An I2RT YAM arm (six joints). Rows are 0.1 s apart.
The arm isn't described. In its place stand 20 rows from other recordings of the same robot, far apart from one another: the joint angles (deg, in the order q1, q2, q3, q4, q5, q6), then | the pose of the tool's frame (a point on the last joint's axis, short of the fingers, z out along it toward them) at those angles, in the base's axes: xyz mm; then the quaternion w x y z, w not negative.
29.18, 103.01, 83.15, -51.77, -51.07, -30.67 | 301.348, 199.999, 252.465, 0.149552, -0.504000, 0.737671, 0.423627
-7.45, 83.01, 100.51, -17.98, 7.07, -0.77 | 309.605, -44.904, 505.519, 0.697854, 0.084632, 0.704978, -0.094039
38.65, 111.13, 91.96, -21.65, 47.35, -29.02 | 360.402, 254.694, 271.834, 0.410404, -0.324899, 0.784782, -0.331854
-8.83, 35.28, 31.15, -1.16, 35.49, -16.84 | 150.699, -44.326, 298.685, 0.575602, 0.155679, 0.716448, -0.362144
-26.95, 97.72, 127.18, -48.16, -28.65, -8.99 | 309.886, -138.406, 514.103, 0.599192, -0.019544, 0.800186, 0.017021
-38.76, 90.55, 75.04, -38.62, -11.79, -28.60 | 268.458, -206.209, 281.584, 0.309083, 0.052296, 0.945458, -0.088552
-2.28, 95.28, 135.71, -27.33, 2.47, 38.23 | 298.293, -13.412, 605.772, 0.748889, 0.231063, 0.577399, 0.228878
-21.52, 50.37, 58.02, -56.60, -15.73, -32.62 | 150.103, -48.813, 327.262, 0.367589, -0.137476, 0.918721, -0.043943
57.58, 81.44, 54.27, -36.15, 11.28, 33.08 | 153.295, 228.381, 218.750, 0.229429, -0.183294, 0.951072, 0.096066
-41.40, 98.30, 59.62, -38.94, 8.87, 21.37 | 229.110, -209.305, 161.822, 0.092495, 0.523318, 0.841826, -0.094401
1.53, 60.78, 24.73, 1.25, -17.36, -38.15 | 212.823, 16.311, 186.614, 0.476818, -0.363097, 0.800325, -0.016910
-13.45, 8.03, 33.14, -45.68, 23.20, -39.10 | 50.121, -26.406, 271.181, 0.427056, -0.067079, 0.810537, -0.395162
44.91, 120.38, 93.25, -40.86, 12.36, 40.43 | 316.770, 305.017, 182.081, 0.211166, -0.017609, 0.975963, 0.050934
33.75, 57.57, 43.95, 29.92, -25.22, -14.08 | 184.972, 141.838, 366.758, 0.747066, -0.396950, 0.464192, 0.262391
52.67, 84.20, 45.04, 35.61, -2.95, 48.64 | 198.972, 263.927, 261.175, 0.419547, -0.043230, 0.727358, 0.541351
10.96, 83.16, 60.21, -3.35, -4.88, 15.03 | 329.000, 66.798, 286.838, 0.505585, 0.007684, 0.848925, 0.153790
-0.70, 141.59, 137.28, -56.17, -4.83, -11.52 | 529.620, -3.473, 223.676, 0.257435, -0.101777, 0.960827, 0.013422
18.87, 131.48, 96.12, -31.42, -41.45, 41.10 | 436.253, 174.013, 125.907, 0.010210, -0.106732, -0.912698, -0.394317
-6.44, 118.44, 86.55, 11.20, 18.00, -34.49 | 482.042, -65.481, 229.047, 0.481194, -0.110594, 0.809802, -0.316927
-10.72, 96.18, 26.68, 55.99, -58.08, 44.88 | 281.398, -22.518, 145.811, 0.405362, 0.054432, 0.747527, 0.523375
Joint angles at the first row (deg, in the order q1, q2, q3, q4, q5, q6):
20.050, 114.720, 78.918, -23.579, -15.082, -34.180
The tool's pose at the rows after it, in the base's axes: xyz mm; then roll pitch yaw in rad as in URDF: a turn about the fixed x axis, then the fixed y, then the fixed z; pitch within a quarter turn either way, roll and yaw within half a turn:
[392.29, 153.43, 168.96, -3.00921, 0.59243, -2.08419]
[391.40, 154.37, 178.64, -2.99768, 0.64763, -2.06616]
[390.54, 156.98, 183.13, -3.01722, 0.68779, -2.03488]
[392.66, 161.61, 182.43, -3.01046, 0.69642, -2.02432]
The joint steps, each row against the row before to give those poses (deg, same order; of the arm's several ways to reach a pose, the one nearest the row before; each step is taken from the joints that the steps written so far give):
0.057, -0.196, 0.345, 0.481, 0.078, 0.295
0.021, -1.492, -0.586, 1.944, -1.741, 0.398
0.120, -0.410, 0.146, 0.328, -3.158, -0.715
0.486, 0.666, 0.619, 0.674, -0.024, 0.185

